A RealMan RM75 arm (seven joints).
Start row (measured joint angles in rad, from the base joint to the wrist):
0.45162 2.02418 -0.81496 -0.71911 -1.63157 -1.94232 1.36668
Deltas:
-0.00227 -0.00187 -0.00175 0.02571 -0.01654 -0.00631 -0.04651
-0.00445 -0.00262 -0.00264 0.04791 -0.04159 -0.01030 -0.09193
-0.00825 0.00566 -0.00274 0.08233 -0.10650 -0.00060 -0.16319
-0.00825 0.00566 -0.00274 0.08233 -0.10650 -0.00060 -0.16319
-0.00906 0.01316 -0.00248 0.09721 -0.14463 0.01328 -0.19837
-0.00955 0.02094 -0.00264 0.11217 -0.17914 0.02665 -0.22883
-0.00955 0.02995 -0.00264 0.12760 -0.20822 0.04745 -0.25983
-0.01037 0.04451 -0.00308 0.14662 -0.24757 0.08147 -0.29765
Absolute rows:
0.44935 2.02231 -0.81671 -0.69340 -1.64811 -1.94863 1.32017
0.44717 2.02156 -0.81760 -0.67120 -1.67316 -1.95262 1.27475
0.44337 2.02984 -0.81770 -0.63678 -1.73807 -1.94292 1.20349
0.44337 2.02984 -0.81770 -0.63678 -1.73807 -1.94292 1.20349
0.44256 2.03734 -0.81744 -0.62190 -1.77620 -1.92904 1.16831
0.44207 2.04512 -0.81760 -0.60694 -1.81071 -1.91567 1.13785
0.44207 2.05413 -0.81760 -0.59151 -1.83979 -1.89487 1.10685
0.44125 2.06869 -0.81804 -0.57249 -1.87914 -1.86085 1.06903

